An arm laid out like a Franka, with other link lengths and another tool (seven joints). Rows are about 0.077 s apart.
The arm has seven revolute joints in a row. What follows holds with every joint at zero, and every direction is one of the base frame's. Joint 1 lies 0.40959 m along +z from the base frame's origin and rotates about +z. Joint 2 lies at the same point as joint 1 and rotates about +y. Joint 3 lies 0.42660 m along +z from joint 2 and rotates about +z. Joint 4 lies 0.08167 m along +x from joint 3 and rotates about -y. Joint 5 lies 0.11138 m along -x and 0.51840 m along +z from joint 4 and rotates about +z. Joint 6 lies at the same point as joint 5 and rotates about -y. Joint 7 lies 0.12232 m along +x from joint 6 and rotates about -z. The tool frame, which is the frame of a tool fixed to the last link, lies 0.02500 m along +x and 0.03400 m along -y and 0.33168 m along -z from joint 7; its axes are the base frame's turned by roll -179.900, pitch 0.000 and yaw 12.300 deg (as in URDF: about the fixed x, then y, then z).
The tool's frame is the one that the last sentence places.
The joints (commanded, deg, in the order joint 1, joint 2, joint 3, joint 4, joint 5, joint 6, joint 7), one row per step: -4.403 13.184 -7.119 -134.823 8.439 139.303 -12.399; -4.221 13.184 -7.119 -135.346 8.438 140.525 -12.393; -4.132 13.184 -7.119 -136.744 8.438 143.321 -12.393; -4.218 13.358 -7.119 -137.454 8.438 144.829 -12.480; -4.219 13.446 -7.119 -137.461 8.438 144.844 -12.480; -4.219 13.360 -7.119 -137.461 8.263 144.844 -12.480; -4.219 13.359 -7.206 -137.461 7.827 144.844 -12.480; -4.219 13.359 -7.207 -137.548 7.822 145.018 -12.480; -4.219 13.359 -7.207 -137.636 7.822 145.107 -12.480; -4.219 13.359 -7.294 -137.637 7.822 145.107 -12.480; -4.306 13.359 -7.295 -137.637 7.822 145.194 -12.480; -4.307 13.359 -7.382 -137.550 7.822 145.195 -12.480
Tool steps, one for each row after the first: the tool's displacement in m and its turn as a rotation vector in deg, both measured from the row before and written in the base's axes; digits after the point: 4 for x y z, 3 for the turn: 0.0009 0.0007 -0.0021 -0.285 -0.645 0.102; -0.0014 -0.0015 -0.0061 -0.610 -1.280 -0.083; -0.0017 -0.0022 -0.0047 -0.319 -0.566 -0.087; -0.0005 0.0000 -0.0010 0.003 0.080 -0.002; 0.0005 -0.0003 0.0010 -0.089 -0.065 0.153; -0.0002 -0.0016 0.0001 -0.227 0.053 0.295; -0.0001 -0.0002 -0.0003 -0.040 -0.079 -0.006; -0.0006 0.0000 -0.0005 -0.010 0.002 -0.006; -0.0002 -0.0010 0.0000 -0.020 0.002 -0.085; 0.0003 -0.0011 0.0002 -0.027 -0.083 -0.091; 0.0009 -0.0013 0.0008 -0.038 -0.085 -0.083
